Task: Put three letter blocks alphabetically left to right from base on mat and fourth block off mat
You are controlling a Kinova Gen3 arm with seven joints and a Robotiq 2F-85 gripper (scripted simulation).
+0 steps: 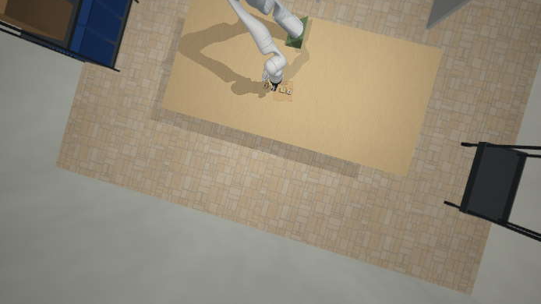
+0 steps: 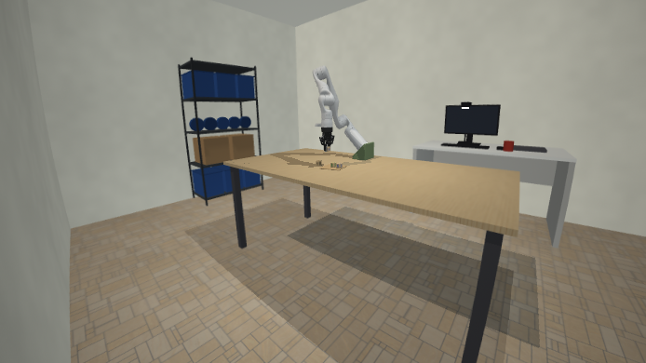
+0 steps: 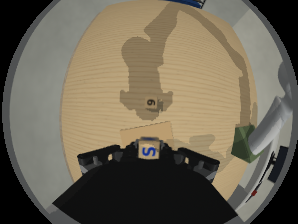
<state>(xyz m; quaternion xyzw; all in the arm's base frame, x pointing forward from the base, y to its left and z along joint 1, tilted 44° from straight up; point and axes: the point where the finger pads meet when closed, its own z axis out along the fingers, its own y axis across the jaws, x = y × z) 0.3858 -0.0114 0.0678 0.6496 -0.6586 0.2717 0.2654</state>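
My hand is 10 cm above the green-marked block and 5 cm to the right of it. From my hand the other things lie so: tan mat 12 cm below, 5 cm to the left.
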